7 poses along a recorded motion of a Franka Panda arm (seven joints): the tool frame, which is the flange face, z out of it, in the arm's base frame.
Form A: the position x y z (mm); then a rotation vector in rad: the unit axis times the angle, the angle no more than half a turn.
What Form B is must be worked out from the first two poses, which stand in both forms.
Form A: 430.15 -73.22 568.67 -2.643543 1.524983 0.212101
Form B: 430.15 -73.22 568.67 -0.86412 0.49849 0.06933 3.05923
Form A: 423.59 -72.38 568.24 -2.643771 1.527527 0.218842
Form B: 423.59 -72.38 568.24 -0.86365 0.49900 0.07149 3.06117
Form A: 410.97 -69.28 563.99 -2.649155 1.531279 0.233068
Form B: 410.97 -69.28 563.99 -0.86327 0.49899 0.07595 3.06874
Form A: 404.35 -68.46 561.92 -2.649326 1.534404 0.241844
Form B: 404.35 -68.46 561.92 -0.86266 0.49962 0.07875 3.07113
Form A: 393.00 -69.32 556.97 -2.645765 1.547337 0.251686
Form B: 393.00 -69.32 556.97 -0.86032 0.50314 0.08184 3.07533
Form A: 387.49 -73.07 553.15 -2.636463 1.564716 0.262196
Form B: 387.49 -73.07 553.15 -0.85682 0.50852 0.08521 3.07701
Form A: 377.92 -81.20 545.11 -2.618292 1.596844 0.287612
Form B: 377.92 -81.20 545.11 -0.85002 0.51841 0.09337 3.08027
